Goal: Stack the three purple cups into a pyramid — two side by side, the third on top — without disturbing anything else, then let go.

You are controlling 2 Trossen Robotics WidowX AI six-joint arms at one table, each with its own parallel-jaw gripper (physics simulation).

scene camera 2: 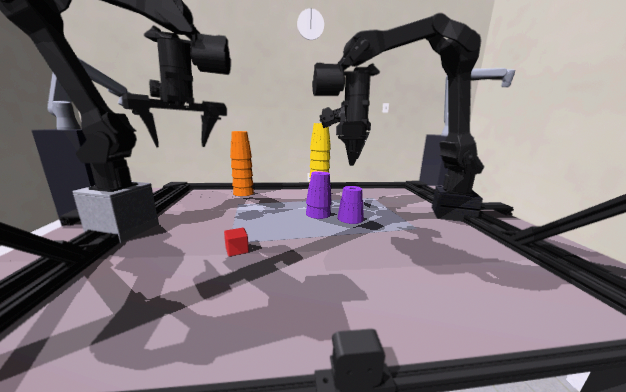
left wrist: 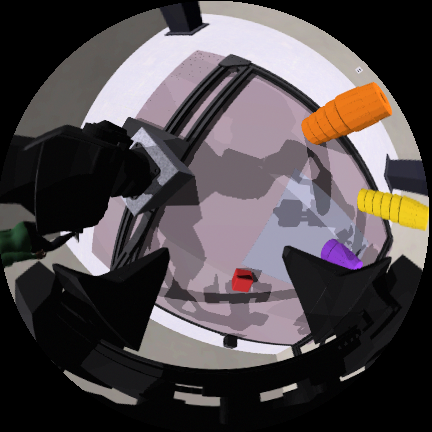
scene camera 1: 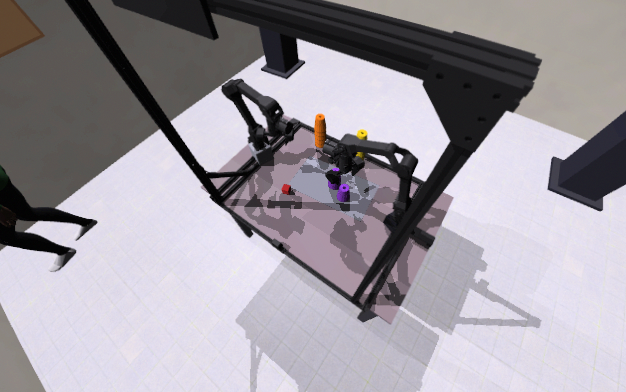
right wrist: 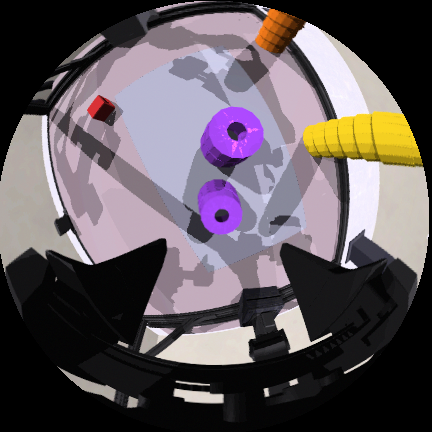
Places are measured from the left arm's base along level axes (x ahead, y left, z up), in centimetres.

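Pixels of known places: left gripper, fingertip midpoint: (scene camera 2: 181, 147) (left wrist: 227, 253) (scene camera 1: 277, 144); right gripper, fingertip midpoint: (scene camera 2: 354, 162) (scene camera 1: 344, 180) (right wrist: 225, 247); left arm's base, origin of the base link: (scene camera 2: 114, 186) (left wrist: 134, 170) (scene camera 1: 259, 145); right arm's base, origin of the base link: (scene camera 2: 457, 191) (scene camera 1: 400, 218) (right wrist: 261, 317).
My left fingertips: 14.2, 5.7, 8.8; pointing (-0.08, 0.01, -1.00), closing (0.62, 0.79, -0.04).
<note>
For each thing: its middle in the pictures, then the offset to it from my left fingertips, as dx, dy, dz. Level surfaces: height alone.
- grey-blue mat, its level: dz -19.4
- single upside-down purple cup, body centre: (right wrist: 221, 206) (scene camera 2: 352, 203) (scene camera 1: 344, 192) +37.4, +16.6, -15.2
- orange cup stack, body centre: (left wrist: 363, 106) (scene camera 2: 240, 145) (scene camera 1: 319, 123) -1.8, +28.8, -2.3
- yellow stack, body centre: (right wrist: 387, 136) (scene camera 2: 319, 146) +24.0, +37.4, -2.3
- red cube, body centre: (scene camera 2: 236, 241) (left wrist: 241, 279) (right wrist: 100, 107) (scene camera 1: 286, 189) +15.9, -6.9, -17.4
Two purple cups nested upside down in one stack (scene camera 2: 318, 195) (right wrist: 230, 142) stand on the grey-blue mat (scene camera 2: 280, 228) (right wrist: 160, 110). A single upside-down purple cup (scene camera 1: 343, 194) (scene camera 2: 351, 206) (right wrist: 219, 195) stands close to its right in scene camera 2, with a small gap at the base. In the left wrist view, the purple stack (left wrist: 339, 254) is partly hidden by a finger. My right gripper (scene camera 2: 352, 164) (right wrist: 225, 247) is open and empty, above the single cup and clear of it. My left gripper (scene camera 2: 181, 146) (left wrist: 227, 253) is open and empty, high at the left, away from the cups.
An orange cup stack (scene camera 1: 320, 131) (scene camera 2: 241, 165) (left wrist: 345, 114) stands at the back left, a yellow stack (scene camera 2: 320, 145) (left wrist: 392, 207) (right wrist: 360, 137) behind the purple cups. A red cube (scene camera 1: 286, 189) (scene camera 2: 236, 242) (left wrist: 242, 280) (right wrist: 101, 108) lies off the mat's front left corner.
</note>
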